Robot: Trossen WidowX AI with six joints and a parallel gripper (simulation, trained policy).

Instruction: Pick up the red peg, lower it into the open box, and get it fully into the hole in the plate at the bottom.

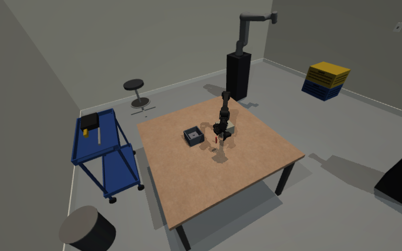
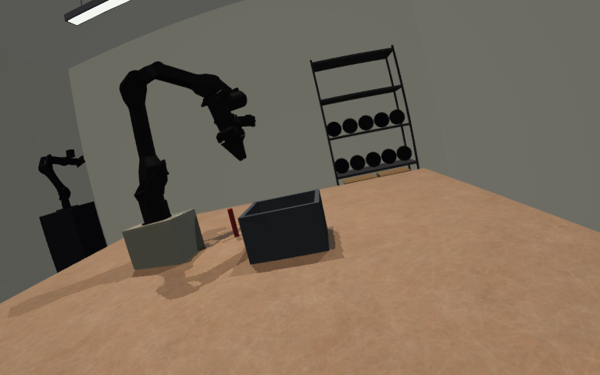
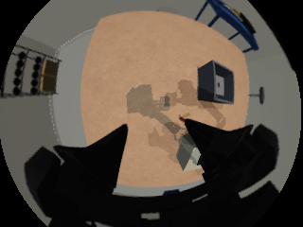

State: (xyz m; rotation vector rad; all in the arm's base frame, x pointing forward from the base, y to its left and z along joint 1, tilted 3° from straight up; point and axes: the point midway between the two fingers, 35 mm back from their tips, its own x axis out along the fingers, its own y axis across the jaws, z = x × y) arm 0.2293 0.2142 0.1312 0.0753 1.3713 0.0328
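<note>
The red peg lies 50 mm behind my gripper tip, 130 mm to the right of it and 160 mm below it. Also, from my gripper tip: dark box 100 mm ahead, 320 mm to the right, 170 mm below; grey plate 100 mm ahead, 320 mm to the right, 150 mm below.
</note>
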